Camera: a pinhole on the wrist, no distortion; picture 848 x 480 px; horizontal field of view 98.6 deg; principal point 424.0 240.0 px. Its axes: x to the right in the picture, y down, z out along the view. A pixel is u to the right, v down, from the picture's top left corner.
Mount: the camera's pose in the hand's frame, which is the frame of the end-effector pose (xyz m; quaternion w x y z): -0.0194 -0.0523 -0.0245 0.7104 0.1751 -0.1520 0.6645
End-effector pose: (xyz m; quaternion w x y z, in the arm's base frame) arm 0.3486 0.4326 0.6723 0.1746 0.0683 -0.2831 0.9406
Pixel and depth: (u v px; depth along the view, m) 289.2 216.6 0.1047
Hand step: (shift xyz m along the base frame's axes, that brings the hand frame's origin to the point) 0.0636 0.0721 0.1078
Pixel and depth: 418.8 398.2 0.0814
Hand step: 0.0834 0.0257 0.0736
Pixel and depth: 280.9 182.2 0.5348
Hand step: 0.1335 0.1976 0.5547
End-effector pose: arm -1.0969 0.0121 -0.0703 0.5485 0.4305 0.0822 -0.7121
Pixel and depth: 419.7 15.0 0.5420
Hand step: -0.5128 -0.3655 -0.0695
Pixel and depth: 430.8 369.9 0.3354
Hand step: -0.3074 0.0008 0.1997
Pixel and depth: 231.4 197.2 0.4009
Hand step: -0.4854 0.0104 -0.0188
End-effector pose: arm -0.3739 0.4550 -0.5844 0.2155 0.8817 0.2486 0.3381
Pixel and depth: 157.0 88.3 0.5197
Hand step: 0.1105 0.5487 -0.4378
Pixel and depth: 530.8 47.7 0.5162
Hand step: 0.4729 0.1840 -0.2913
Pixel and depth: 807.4 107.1 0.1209
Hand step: 0.1215 -0.0117 -0.0743
